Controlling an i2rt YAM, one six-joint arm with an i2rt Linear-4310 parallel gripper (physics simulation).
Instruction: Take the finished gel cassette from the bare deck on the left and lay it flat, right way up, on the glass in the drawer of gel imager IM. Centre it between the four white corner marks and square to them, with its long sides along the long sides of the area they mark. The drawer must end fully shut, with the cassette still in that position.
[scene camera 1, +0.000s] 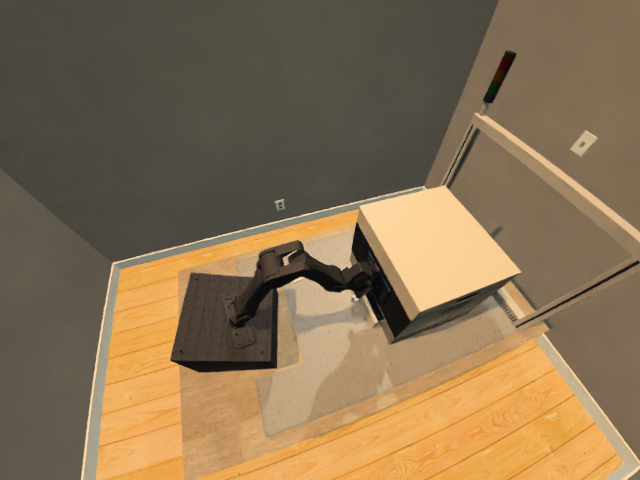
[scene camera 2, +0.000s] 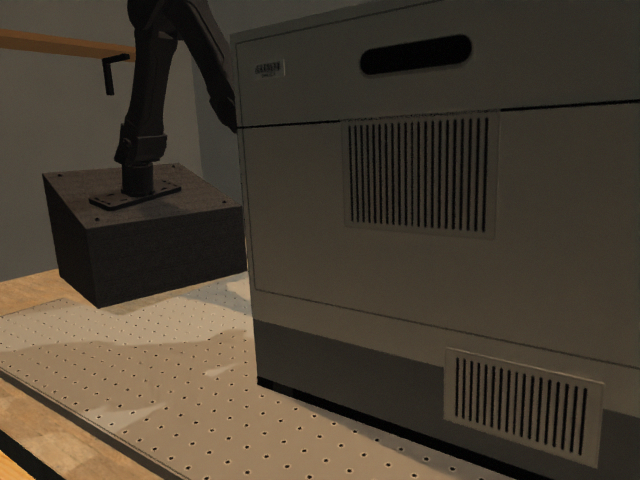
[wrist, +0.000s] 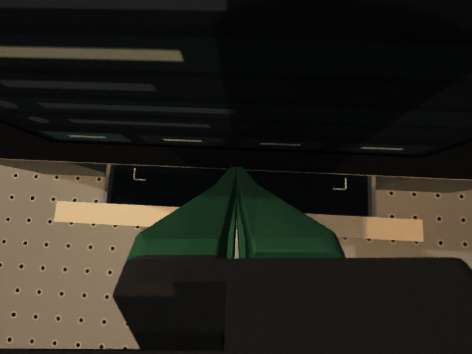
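My gripper (wrist: 236, 177) is shut, its two green fingers meeting with no object seen between them. In the wrist view its tips overlap the dark glass (wrist: 160, 192) of the partly open drawer, close to the front of gel imager IM (scene camera 1: 439, 248) (scene camera 2: 297, 242) (wrist: 300, 107). The pale drawer front (wrist: 112, 214) (wrist: 395, 229) runs across behind the fingers, which hide its middle. Two white corner marks, one on the left (wrist: 135, 176) and one on the right (wrist: 345, 186), show on the glass; the other two are hidden. The gel cassette cannot be made out in any view.
The perforated deck (scene camera 1: 289, 403) (scene camera 2: 217, 428) (wrist: 65, 295) lies below and around the drawer. The arm stands on a dark block (scene camera 1: 206, 320) (scene camera 2: 170, 258) on the left. A framed panel (scene camera 1: 553, 160) with a signal tower (scene camera 1: 499, 77) stands behind the imager.
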